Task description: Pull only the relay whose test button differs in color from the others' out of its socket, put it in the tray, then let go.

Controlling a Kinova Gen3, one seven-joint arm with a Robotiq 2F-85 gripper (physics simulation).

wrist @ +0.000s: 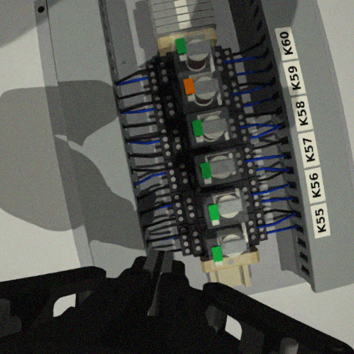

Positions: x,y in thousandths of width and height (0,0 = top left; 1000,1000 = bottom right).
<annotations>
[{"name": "gripper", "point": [453,750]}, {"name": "grey panel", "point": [157,315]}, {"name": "grey cover strip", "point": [267,383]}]
</annotations>
